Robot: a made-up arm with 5 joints.
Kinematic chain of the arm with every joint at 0, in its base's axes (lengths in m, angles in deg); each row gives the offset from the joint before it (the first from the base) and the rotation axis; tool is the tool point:
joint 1: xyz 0 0 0.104 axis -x
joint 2: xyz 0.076 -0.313 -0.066 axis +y
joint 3: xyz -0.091 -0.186 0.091 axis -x
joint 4: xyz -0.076 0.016 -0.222 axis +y
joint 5: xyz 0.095 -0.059 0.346 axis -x
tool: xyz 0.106 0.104 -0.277
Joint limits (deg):
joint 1: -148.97..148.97
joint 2: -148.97..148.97
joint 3: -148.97..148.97
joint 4: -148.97..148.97
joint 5: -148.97..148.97
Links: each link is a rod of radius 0.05 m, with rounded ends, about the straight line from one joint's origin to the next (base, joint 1, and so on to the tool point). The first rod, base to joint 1, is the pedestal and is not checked.
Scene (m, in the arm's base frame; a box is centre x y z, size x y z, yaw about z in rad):
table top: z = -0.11
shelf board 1: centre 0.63 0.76 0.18 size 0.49 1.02 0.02 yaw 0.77
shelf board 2: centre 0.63 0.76 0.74 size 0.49 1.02 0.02 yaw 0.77
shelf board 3: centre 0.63 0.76 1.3 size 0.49 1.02 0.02 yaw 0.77
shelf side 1: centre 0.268 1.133 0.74 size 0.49 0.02 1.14 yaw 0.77
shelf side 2: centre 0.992 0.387 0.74 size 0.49 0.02 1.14 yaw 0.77
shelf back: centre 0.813 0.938 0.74 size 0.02 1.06 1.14 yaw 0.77
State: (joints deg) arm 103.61 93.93 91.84 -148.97 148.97
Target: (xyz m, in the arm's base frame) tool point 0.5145 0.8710 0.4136
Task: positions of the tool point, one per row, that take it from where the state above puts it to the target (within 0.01 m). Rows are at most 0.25 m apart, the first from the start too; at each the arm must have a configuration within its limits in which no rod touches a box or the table.
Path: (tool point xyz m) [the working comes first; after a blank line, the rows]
Joints at the target: 117.32 87.29 107.22 -119.64 135.67
Straight joint move there: touches shelf board 2.

1: 0.3880 0.6519 1.0182
2: 0.2562 0.5163 1.0143
3: 0.2813 0.6047 0.8048
4: 0.2674 0.6271 0.5956
5: 0.2242 0.5895 0.4136
6: 0.3228 0.6966 0.4094
7: 0.4241 0.7891 0.4082
8: 0.5146 0.8710 0.4136

